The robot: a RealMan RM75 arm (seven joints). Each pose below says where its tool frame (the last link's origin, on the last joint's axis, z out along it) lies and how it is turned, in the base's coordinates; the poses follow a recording.
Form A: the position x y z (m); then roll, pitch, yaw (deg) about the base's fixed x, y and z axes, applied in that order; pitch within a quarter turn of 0, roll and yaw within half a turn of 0.
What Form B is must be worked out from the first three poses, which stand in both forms.
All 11 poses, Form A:
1: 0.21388 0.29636 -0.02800 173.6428 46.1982 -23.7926
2: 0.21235 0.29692 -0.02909 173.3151 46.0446 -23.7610
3: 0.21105 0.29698 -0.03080 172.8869 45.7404 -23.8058
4: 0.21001 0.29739 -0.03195 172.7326 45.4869 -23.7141
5: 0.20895 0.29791 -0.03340 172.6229 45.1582 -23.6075
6: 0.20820 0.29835 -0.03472 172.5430 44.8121 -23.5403
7: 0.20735 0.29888 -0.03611 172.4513 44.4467 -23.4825
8: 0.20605 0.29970 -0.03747 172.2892 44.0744 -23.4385
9: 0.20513 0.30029 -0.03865 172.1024 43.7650 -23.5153
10: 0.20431 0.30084 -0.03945 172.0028 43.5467 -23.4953
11: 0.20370 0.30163 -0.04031 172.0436 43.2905 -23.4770
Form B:
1: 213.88 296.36 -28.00 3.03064 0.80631 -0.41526
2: 212.35 296.92 -29.09 3.02492 0.80363 -0.41471
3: 211.05 296.98 -30.80 3.01745 0.79832 -0.41549
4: 210.01 297.39 -31.95 3.01475 0.79390 -0.41389
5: 208.95 297.91 -33.40 3.01284 0.78816 -0.41203
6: 208.20 298.35 -34.72 3.01144 0.78212 -0.41086
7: 207.35 298.88 -36.11 3.00984 0.77574 -0.40985
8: 206.05 299.70 -37.47 3.00701 0.76924 -0.40908
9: 205.13 300.29 -38.65 3.00375 0.76384 -0.41042
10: 204.31 300.84 -39.45 3.00202 0.76003 -0.41007
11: 203.70 301.63 -40.31 3.00273 0.75556 -0.40975
